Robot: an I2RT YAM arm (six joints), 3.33 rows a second.
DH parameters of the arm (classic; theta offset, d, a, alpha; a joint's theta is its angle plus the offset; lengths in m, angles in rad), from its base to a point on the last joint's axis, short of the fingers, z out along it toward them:
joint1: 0 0.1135 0.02 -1.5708
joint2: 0 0 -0.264 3.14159
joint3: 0.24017 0 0.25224 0
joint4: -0.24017 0 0.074 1.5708
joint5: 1.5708 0 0 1.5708
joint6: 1.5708 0.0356 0 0
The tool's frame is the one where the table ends.
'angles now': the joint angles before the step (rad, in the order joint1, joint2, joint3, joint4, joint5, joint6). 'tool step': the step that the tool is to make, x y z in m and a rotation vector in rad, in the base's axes. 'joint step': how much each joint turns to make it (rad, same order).
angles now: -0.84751 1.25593 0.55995 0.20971 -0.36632 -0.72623
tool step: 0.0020 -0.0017 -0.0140 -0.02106 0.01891 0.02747
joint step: 0.00005 0.04845 -0.02651 0.06352 -0.01089 -0.04050
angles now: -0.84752 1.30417 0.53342 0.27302 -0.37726 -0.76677
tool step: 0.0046 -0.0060 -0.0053 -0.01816 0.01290 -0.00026
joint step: -0.00071 0.04879 0.01114 0.03521 0.00998 -0.02068
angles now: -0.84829 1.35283 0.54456 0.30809 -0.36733 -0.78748
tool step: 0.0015 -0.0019 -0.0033 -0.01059 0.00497 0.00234
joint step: -0.00012 0.02035 -0.00071 0.02165 0.00299 -0.01135
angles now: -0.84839 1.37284 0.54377 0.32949 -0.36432 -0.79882
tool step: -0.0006 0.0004 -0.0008 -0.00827 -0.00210 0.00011
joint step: -0.00053 -0.00049 -0.00693 0.01262 0.00129 -0.00398
